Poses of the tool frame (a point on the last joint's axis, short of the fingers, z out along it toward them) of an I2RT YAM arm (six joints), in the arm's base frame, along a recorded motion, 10 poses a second.
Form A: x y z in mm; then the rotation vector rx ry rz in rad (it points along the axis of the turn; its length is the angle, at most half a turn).
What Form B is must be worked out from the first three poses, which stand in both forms.
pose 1, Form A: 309, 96, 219, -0.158, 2.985, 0.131
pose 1, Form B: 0.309, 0.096, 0.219, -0.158, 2.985, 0.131
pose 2, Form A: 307, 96, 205, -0.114, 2.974, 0.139
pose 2, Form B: 0.307, 0.096, 0.205, -0.114, 2.974, 0.139
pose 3, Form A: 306, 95, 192, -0.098, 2.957, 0.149
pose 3, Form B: 0.306, 0.095, 0.192, -0.098, 2.957, 0.149
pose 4, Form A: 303, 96, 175, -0.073, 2.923, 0.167
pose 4, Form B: 0.303, 0.096, 0.175, -0.073, 2.923, 0.167
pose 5, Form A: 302, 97, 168, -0.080, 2.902, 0.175
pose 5, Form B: 0.302, 0.097, 0.168, -0.080, 2.902, 0.175
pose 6, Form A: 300, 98, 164, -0.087, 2.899, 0.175
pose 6, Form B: 0.300, 0.098, 0.164, -0.087, 2.899, 0.175
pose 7, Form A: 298, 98, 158, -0.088, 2.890, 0.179
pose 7, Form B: 0.298, 0.098, 0.158, -0.088, 2.890, 0.179
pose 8, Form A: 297, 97, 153, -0.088, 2.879, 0.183
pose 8, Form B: 0.297, 0.097, 0.153, -0.088, 2.879, 0.183
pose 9, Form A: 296, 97, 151, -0.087, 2.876, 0.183
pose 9, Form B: 0.296, 0.097, 0.151, -0.087, 2.876, 0.183
